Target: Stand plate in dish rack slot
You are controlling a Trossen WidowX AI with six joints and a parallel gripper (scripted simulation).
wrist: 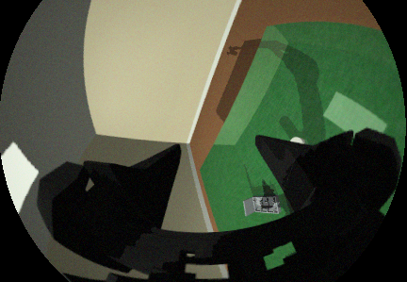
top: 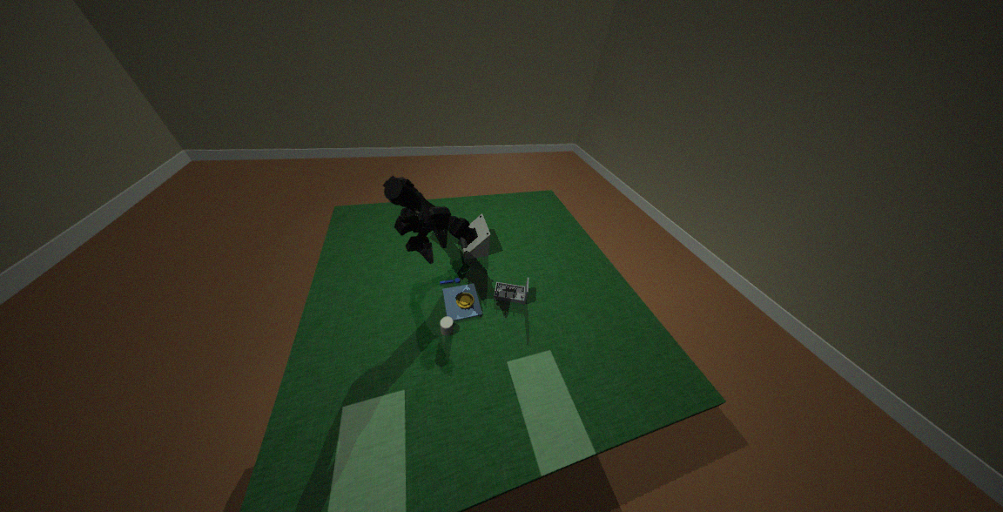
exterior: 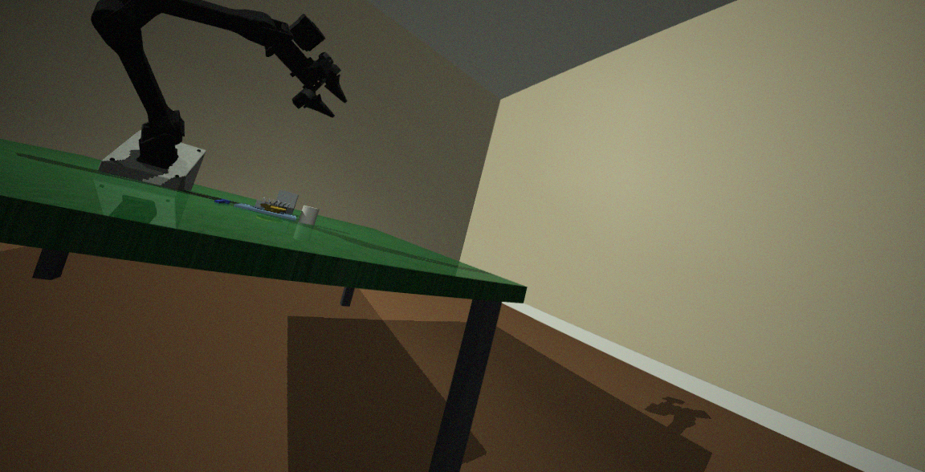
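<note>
Now: gripper tip 35 cm above the yellow plate, 9 cm to the right of it and 8 cm past it. Round my gripper tip: light blue mat: 36 cm below, 9 cm behind, 8 cm to the left; then white cup: 34 cm below, 1 cm to the left, 1 cm ahead; then blue spoon: 36 cm below, 20 cm behind, 6 cm to the left.
</note>
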